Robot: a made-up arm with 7 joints. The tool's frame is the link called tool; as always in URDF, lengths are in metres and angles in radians. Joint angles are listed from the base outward.
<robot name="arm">
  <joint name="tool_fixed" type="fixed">
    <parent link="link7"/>
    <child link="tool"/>
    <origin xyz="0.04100 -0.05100 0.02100" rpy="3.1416 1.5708 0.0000"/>
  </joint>
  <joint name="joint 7" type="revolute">
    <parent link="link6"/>
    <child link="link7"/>
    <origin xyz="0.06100 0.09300 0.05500" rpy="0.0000 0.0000 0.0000"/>
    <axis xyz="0 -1 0"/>
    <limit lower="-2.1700" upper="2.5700"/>
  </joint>
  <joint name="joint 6" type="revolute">
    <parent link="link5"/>
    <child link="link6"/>
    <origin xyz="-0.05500 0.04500 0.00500" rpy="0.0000 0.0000 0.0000"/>
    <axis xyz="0 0 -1"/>
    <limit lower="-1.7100" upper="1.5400"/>
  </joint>
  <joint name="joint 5" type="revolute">
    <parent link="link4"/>
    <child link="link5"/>
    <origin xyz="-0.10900 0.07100 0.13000" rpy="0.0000 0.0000 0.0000"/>
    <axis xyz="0 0 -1"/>
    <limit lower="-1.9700" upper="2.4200"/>
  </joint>
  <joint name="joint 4" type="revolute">
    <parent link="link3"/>
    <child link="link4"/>
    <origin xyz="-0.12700 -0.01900 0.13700" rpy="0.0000 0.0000 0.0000"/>
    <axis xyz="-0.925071 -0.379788 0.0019"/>
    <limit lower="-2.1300" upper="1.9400"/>
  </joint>
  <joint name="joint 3" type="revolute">
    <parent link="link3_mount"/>
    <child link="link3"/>
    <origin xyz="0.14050 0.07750 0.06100" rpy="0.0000 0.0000 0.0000"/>
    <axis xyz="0 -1 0"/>
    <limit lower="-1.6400" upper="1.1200"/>
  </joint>
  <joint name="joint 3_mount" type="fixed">
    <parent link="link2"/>
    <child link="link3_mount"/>
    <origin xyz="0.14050 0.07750 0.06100" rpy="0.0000 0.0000 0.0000"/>
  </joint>
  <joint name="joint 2" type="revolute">
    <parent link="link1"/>
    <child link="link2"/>
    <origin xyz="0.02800 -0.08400 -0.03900" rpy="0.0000 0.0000 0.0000"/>
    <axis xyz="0 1 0"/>
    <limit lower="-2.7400" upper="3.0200"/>
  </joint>
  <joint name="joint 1" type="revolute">
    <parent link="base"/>
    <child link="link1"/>
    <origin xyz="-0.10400 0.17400 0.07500" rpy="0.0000 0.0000 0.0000"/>
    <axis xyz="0 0 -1"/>
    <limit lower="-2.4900" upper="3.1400"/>
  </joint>
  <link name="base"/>
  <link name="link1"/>
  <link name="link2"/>
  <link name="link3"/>
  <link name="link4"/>
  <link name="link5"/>
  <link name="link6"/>
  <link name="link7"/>
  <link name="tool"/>
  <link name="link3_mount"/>
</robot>
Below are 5 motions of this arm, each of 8 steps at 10 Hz.
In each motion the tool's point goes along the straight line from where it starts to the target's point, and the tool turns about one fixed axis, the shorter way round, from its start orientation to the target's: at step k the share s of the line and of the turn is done. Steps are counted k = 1, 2, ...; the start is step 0. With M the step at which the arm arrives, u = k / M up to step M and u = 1 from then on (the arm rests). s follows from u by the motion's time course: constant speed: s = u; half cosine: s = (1 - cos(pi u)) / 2; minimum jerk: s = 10 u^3 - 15 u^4 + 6 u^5.
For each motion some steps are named. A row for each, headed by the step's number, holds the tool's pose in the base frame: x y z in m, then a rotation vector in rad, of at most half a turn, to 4 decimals.
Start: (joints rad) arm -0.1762 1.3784 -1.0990 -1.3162 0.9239 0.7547 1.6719
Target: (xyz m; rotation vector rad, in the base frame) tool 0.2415 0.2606 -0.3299 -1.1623 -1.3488 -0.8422
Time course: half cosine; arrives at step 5
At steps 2, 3, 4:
2: 0.3233 0.1696 -0.3847 -0.8818 -1.0790 -1.3187
3: 0.2847 0.2126 -0.3588 -1.0204 -1.2138 -1.1019
4: 0.2534 0.2473 -0.3379 -1.1245 -1.3132 -0.9158

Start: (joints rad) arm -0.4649 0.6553 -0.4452 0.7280 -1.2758 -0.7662 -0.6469
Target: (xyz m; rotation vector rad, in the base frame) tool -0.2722 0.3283 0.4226 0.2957 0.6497 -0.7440
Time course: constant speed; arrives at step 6
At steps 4, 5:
4: -0.1700 0.3839 0.4118 -0.0645 0.7775 -0.7325
5: -0.2211 0.3561 0.4172 0.1163 0.7156 -0.7404

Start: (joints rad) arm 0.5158 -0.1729 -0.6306 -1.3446 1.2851 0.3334 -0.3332
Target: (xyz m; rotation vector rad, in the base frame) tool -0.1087 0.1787 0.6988 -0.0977 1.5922 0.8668
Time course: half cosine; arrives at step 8
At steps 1, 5, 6, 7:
1: 0.0902 -0.0774 0.4523 0.8351 0.4533 1.2284
5: -0.0449 0.0965 0.6197 0.2239 1.2577 1.0272
6: -0.0784 0.1397 0.6613 0.0573 1.4376 0.9482
7: -0.1008 0.1686 0.6890 -0.0570 1.5528 0.8889

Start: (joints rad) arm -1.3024 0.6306 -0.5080 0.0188 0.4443 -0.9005 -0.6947
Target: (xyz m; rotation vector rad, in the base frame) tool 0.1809 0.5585 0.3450 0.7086 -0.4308 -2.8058
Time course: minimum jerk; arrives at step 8
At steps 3, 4, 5, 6, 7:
3: -0.1156 0.7035 0.2930 -0.2110 0.0237 -1.9388
4: -0.0236 0.6585 0.3091 0.0377 -0.1016 -2.2384
5: 0.0683 0.6136 0.3252 0.3177 -0.2404 -2.5133
6: 0.1386 0.5792 0.3376 0.5549 -0.3564 -2.7023
7: 0.1743 0.5617 0.3438 0.6842 -0.4190 -2.7903

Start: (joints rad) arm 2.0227 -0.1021 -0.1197 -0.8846 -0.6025 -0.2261 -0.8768
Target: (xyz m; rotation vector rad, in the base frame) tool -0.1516 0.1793 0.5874 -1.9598 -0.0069 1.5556
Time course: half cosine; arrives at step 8
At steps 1, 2, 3, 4, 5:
1: -0.1238 0.0588 0.6057 -1.4321 -0.0887 1.3644
2: -0.1269 0.0724 0.6037 -1.4907 -0.0805 1.3879
3: -0.1316 0.0927 0.6006 -1.5788 -0.0677 1.4223
4: -0.1371 0.1167 0.5969 -1.6833 -0.0519 1.4614
5: -0.1427 0.1406 0.5933 -1.7885 -0.0354 1.4988

